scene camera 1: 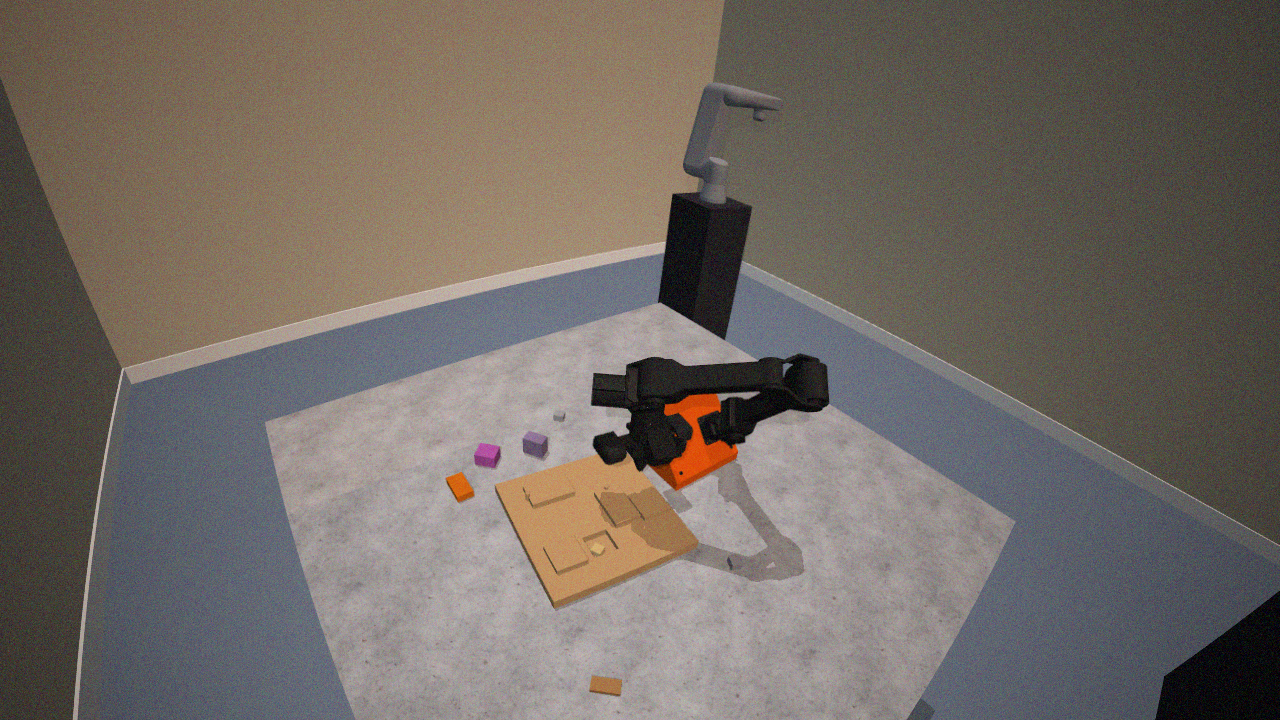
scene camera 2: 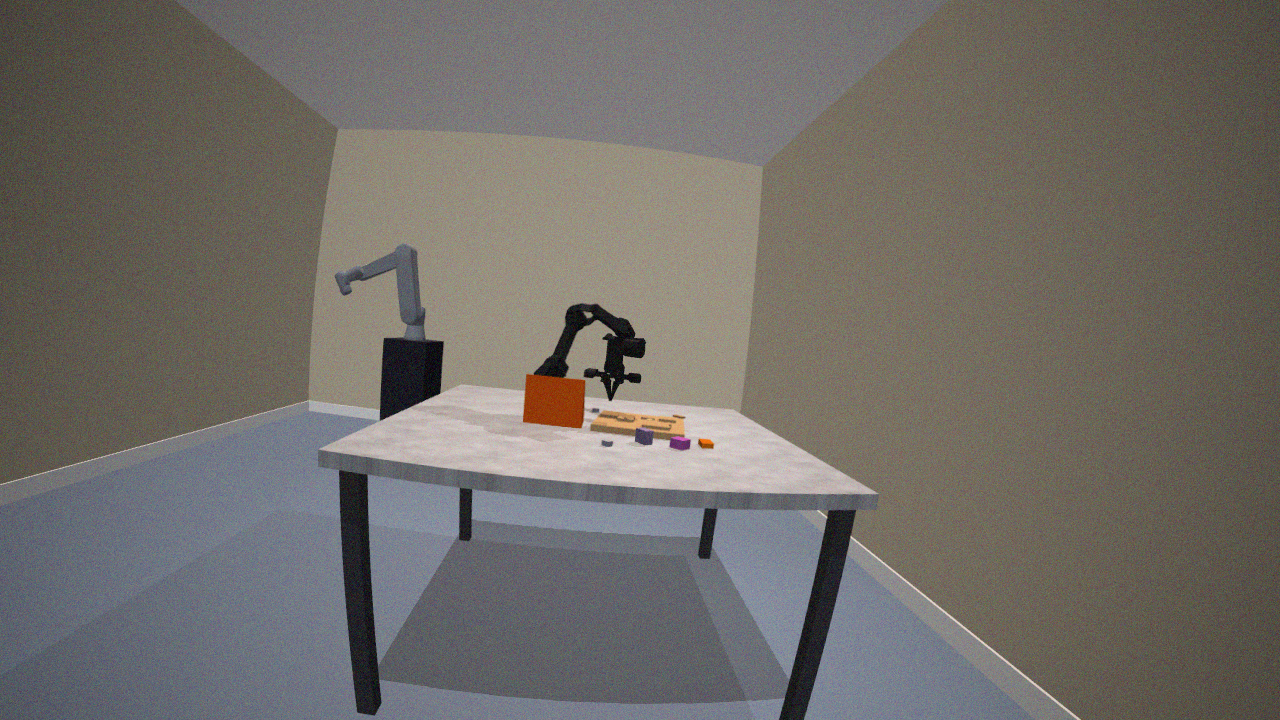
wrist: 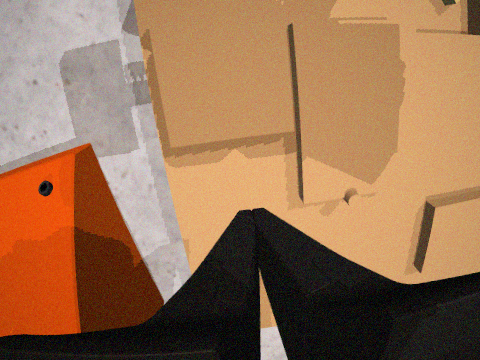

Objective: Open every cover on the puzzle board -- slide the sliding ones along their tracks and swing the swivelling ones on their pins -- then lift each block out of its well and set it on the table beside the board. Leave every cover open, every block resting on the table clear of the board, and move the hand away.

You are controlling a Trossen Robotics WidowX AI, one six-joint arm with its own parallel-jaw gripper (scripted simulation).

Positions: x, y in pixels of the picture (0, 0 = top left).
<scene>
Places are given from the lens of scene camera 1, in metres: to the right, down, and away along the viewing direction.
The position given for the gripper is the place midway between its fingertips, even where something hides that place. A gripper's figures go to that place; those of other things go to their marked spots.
gripper (scene camera 1: 639, 469): 0.00, 0.21, 0.99
tan puzzle board (scene camera 1: 637, 546): -0.01, 0.34, 0.90
</scene>
